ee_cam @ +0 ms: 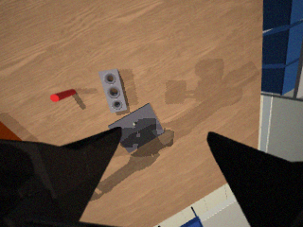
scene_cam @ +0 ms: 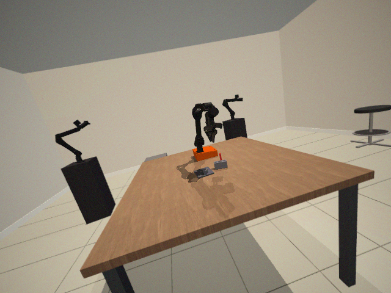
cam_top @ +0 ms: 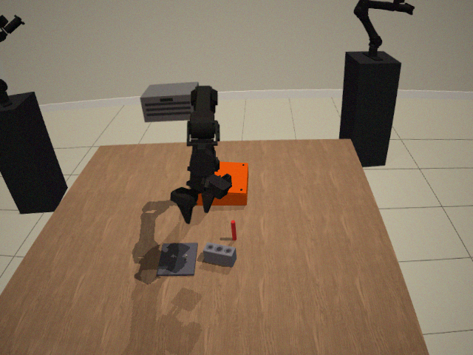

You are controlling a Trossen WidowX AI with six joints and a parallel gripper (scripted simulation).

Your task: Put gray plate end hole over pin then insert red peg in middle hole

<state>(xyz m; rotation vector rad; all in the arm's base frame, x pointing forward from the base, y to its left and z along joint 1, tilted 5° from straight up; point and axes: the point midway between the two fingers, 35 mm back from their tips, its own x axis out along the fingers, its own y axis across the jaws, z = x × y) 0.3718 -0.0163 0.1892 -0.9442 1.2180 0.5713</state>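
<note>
My gripper tip is 180 mm above the gray plate, 50 mm to the right of it and 40 mm past it. The rest, counted from my gripper tip: red peg 180 mm below, 130 mm behind, 100 mm to the left.
</note>
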